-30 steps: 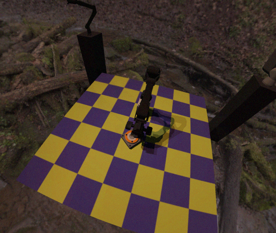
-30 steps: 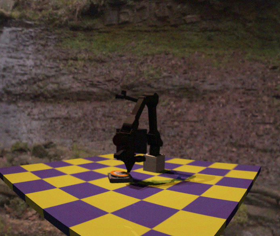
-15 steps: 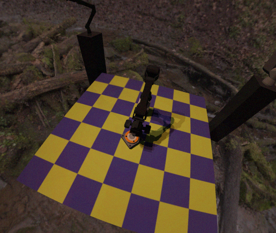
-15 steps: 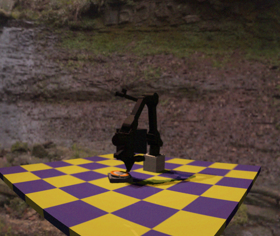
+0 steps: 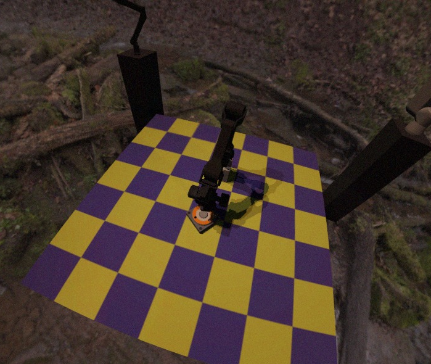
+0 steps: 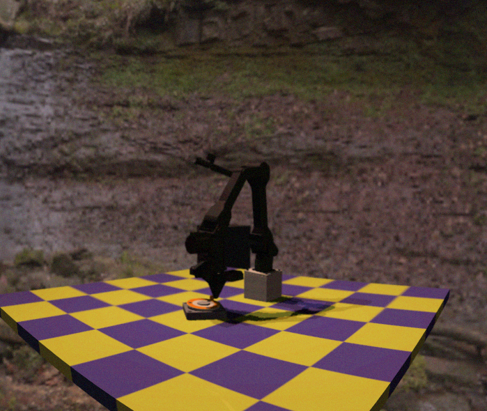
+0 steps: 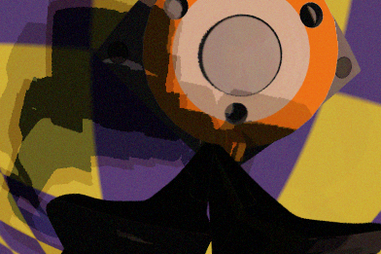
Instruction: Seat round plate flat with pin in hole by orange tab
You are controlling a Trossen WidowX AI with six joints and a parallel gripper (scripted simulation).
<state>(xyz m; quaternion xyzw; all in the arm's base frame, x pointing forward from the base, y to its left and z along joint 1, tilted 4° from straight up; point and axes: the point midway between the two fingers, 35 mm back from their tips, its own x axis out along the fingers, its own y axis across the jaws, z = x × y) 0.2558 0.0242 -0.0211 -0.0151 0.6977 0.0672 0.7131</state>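
My gripper tip is 50 mm short of the square base and 20 mm above it.
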